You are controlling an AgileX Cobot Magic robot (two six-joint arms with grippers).
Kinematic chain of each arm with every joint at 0, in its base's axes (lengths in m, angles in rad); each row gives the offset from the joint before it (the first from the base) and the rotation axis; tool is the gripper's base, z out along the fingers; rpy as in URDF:
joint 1: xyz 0 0 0.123 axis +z
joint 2: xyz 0 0 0 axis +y
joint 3: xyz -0.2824 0 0.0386 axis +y
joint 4: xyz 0.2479 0 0.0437 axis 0.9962 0 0.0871
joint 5: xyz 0 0 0 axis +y
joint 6: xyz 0.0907 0 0.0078 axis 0.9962 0 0.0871
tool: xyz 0 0 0 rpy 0 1.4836 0
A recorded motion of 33 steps. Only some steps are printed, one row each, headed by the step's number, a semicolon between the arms.
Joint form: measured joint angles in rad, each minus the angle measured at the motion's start. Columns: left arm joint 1, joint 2, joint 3, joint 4, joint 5, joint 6; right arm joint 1, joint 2, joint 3, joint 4, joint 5, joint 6.
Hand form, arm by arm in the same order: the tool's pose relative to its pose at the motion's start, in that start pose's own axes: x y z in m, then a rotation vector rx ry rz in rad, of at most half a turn. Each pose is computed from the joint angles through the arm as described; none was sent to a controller.
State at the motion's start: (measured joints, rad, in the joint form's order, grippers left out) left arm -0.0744 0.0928 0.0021 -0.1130 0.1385 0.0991; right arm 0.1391 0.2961 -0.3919 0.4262 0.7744 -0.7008
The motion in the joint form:
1: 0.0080 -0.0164 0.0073 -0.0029 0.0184 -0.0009; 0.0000 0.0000 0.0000 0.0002 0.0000 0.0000
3: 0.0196 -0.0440 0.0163 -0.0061 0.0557 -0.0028; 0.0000 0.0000 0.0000 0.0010 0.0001 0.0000
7: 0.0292 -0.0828 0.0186 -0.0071 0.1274 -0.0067; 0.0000 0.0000 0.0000 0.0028 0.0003 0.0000
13: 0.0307 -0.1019 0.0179 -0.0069 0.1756 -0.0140; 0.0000 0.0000 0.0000 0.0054 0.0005 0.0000
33: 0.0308 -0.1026 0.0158 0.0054 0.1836 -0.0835; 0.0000 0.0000 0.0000 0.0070 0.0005 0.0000
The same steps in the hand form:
1: 0.0033 0.0003 -0.0009 -0.0055 0.0090 -0.0048; 0.0000 0.0000 0.0000 -0.0001 -0.0001 0.0001
3: 0.0082 0.0006 -0.0024 -0.0124 0.0273 -0.0114; 0.0000 0.0001 0.0000 -0.0006 -0.0004 0.0007
7: 0.0136 0.0003 -0.0053 -0.0140 0.0619 -0.0173; -0.0001 0.0002 0.0000 -0.0017 -0.0010 0.0020
13: 0.0168 -0.0002 -0.0069 -0.0107 0.0900 -0.0243; -0.0002 0.0003 0.0000 -0.0032 -0.0021 0.0039
33: 0.0169 0.0001 -0.0071 -0.0166 0.0951 -0.0819; -0.0003 0.0004 0.0000 -0.0041 -0.0028 0.0050

